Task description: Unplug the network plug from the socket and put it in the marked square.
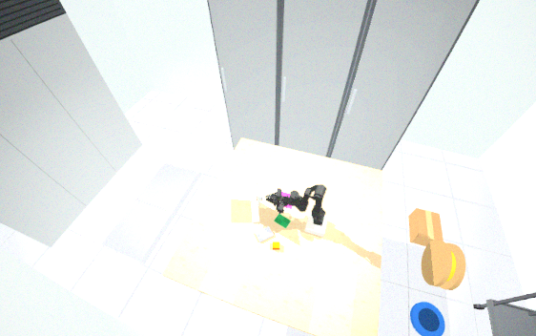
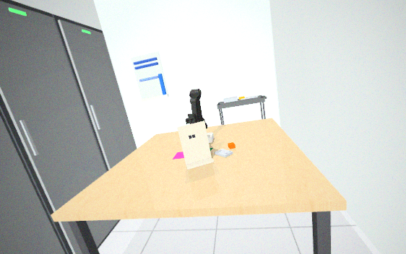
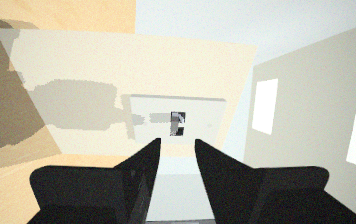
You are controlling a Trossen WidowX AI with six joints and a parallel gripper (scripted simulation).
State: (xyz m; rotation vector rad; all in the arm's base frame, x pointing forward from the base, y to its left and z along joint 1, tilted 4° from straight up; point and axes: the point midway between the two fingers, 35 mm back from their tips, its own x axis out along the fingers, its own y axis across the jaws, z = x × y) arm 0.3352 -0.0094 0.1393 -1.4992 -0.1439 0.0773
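The grey network plug lies 4 cm ahead of my gripper tip and 2 cm to the left of it. Round my gripper tip: green board (13 cm behind, 4 cm to the left, 18 cm below); then magenta marked square (11 cm behind, 13 cm to the right, 18 cm below); then upright panel (6 cm ahead, 2 cm to the left, 6 cm below).
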